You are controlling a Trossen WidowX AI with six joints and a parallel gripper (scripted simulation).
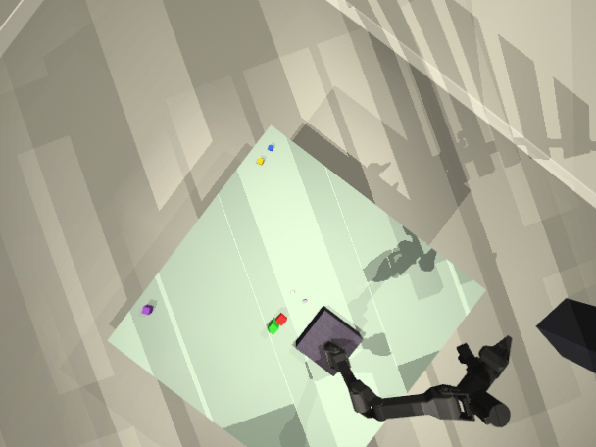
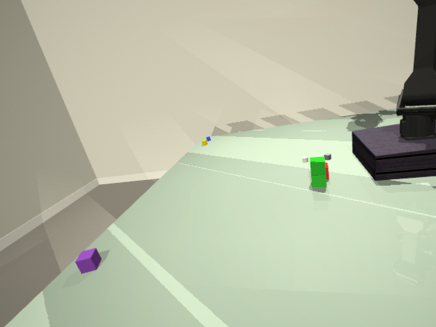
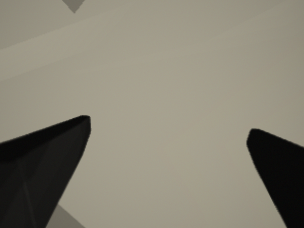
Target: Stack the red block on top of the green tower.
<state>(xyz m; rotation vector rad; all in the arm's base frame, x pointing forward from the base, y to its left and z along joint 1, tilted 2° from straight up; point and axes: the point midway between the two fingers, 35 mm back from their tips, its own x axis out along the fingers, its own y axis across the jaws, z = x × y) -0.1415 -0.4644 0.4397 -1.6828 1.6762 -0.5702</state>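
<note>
Now: the red block 58 cm to the left of my gripper tip, 51 cm below it and 37 cm ahead of it. Round my gripper tip: grey piece 52 cm below, 44 cm to the left, 35 cm ahead; then white piece 52 cm below, 46 cm to the left, 42 cm ahead; then yellow block 98 cm ahead, 52 cm below, 16 cm to the left.
</note>
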